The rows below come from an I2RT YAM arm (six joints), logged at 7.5 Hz.
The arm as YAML. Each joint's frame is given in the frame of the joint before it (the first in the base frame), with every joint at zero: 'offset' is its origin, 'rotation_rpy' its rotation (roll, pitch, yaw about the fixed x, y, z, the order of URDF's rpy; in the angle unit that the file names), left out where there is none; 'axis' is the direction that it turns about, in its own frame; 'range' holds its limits. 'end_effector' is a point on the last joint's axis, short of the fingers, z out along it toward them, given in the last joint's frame.
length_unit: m
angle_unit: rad
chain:
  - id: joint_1
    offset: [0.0, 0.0, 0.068]
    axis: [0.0, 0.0, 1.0]
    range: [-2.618, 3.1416]
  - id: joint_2
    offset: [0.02, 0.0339, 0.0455]
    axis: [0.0, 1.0, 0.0]
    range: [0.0, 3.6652]
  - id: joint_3
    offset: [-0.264, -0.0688, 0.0]
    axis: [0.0, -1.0, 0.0]
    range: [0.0, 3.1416]
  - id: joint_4
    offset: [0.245, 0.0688, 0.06]
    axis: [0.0, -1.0, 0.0]
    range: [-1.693, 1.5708]
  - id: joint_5
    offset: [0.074, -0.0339, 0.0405]
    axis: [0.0, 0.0, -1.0]
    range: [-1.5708, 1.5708]
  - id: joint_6
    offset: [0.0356, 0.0, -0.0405]
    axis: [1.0, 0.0, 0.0]
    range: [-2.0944, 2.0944]
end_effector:
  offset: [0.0, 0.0, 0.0]
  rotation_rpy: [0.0, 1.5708, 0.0]
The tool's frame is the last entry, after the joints.
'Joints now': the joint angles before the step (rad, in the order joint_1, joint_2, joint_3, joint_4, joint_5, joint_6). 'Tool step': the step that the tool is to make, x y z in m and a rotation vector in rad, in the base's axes. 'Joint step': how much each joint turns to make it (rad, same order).
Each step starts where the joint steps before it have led.
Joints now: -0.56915 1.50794 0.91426 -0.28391 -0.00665 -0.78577
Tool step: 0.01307 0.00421 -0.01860 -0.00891 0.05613 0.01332
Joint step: 0.03815 0.07298 0.00365 0.02619 0.04436 -0.00356
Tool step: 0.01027 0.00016 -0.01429 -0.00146 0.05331 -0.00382
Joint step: 0.02026 0.06812 0.02146 0.00097 0.03663 0.00318
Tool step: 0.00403 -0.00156 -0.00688 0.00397 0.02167 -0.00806
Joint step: 0.00313 0.03314 0.01179 0.00007 0.01214 0.00532
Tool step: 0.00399 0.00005 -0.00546 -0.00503 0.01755 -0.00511
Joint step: 0.00779 0.02599 0.00853 0.00415 0.01783 0.00382
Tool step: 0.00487 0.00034 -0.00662 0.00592 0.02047 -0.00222
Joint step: 0.00876 0.03236 0.01368 -0.00291 0.00966 0.00695
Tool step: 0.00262 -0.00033 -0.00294 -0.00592 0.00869 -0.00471
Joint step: 0.00405 0.01583 0.00685 0.00376 0.01250 0.00268
